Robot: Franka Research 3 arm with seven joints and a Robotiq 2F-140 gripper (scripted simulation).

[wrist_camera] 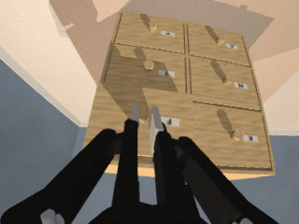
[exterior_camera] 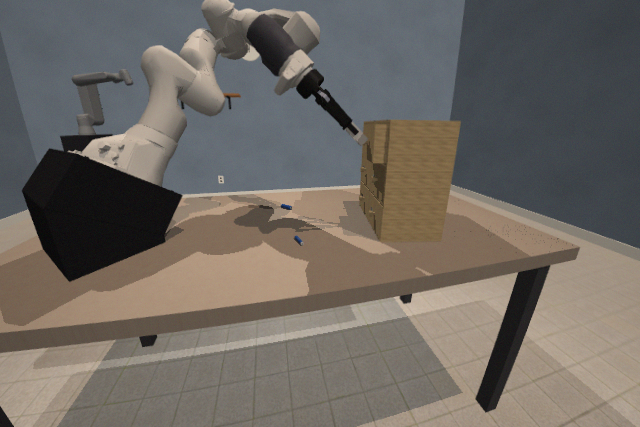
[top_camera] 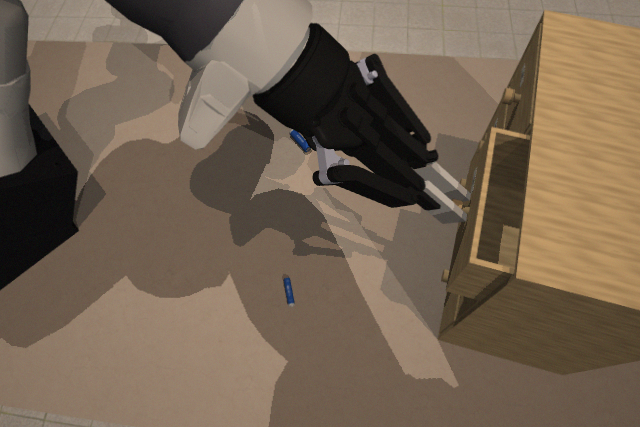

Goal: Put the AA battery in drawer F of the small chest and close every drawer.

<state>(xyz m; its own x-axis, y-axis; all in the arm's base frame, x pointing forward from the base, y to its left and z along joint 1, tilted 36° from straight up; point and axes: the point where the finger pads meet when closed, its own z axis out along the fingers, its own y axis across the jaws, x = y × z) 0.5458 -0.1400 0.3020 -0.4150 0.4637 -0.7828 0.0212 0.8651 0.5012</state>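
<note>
Right now my hand is 12 cm short of the drawer and 5 cm above it.
</note>
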